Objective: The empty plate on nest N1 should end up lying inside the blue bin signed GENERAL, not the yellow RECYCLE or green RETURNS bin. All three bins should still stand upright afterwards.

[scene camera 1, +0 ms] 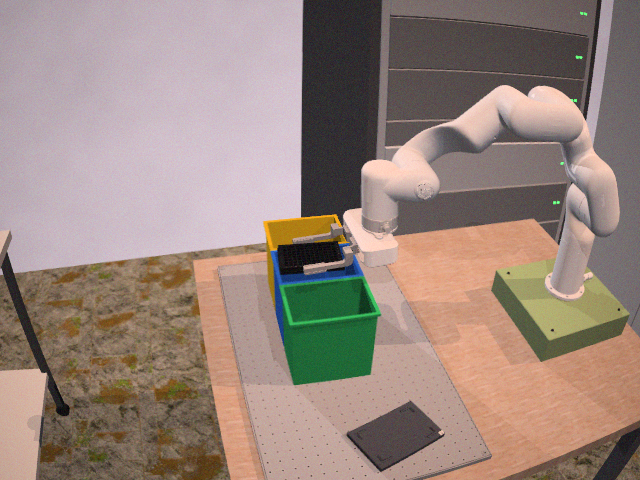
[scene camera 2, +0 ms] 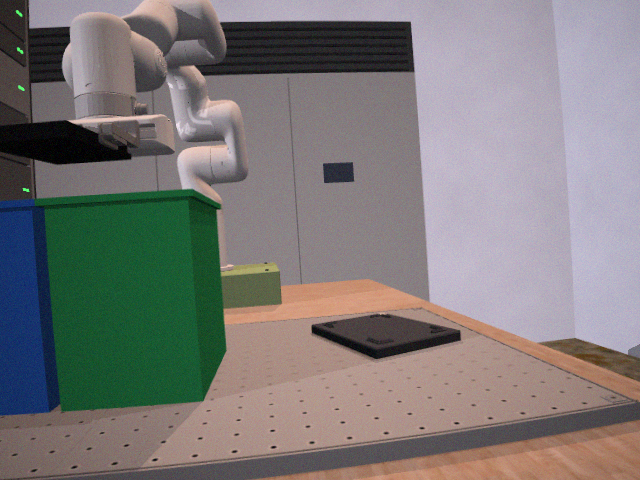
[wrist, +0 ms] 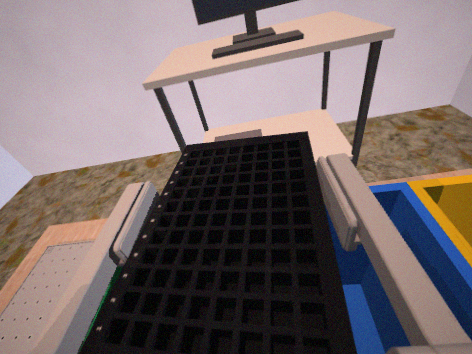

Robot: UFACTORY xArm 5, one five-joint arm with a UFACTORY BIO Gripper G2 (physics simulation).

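Pixels of known places: hand, tool point: (scene camera 1: 308, 255) (scene camera 2: 59, 140) (wrist: 232, 210); arm's base, link origin: (scene camera 1: 564, 287).
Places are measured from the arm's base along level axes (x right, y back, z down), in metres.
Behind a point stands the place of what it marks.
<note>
The empty plate (scene camera 1: 298, 261) @(x 0.063, y -0.720, z -0.182 m) (scene camera 2: 56, 140) @(x 0.062, y -0.744, z -0.170 m) (wrist: 235, 235) @(x 0.079, y -0.682, z -0.180 m), black with a grid of square wells, is held level above the blue bin (scene camera 1: 279, 310) @(x 0.127, y -0.748, z -0.010 m) (scene camera 2: 18, 310) @(x 0.099, y -0.751, z -0.028 m) (wrist: 362, 310) @(x 0.188, y -0.710, z 0.058 m), a gap above rim height. My gripper (scene camera 1: 309, 255) @(x 0.078, y -0.694, z -0.181 m) (wrist: 237, 205) @(x 0.078, y -0.694, z -0.181 m) is shut on its two long sides. In the wrist view the blue bin's inside shows under the right finger. The green bin (scene camera 1: 333, 351) @(x -0.055, y -0.679, z -0.030 m) (scene camera 2: 124, 310) @(x 0.011, y -0.758, z -0.022 m) stands upright on the near side. The yellow bin (scene camera 1: 279, 232) @(x 0.326, y -0.700, z -0.088 m) (wrist: 455, 205) @(x 0.247, y -0.736, z -0.093 m) stands on the far side. The bins' signs do not show.
A dark, flat nest (scene camera 1: 395, 435) @(x -0.259, y -0.610, z 0.049 m) (scene camera 2: 385, 334) @(x -0.250, y -0.644, z 0.048 m) lies bare on the perforated board (scene camera 1: 289, 413) @(x -0.128, y -0.793, z 0.060 m) (scene camera 2: 289, 403) @(x -0.119, y -0.790, z 0.060 m), apart from the bins. The arm's green base block (scene camera 1: 573, 330) @(x -0.163, y -0.085, z -0.001 m) (scene camera 2: 250, 289) @(x -0.100, y -0.170, z 0.036 m) stands on the wooden table. A desk with a monitor (wrist: 270, 55) stands beyond the table.
</note>
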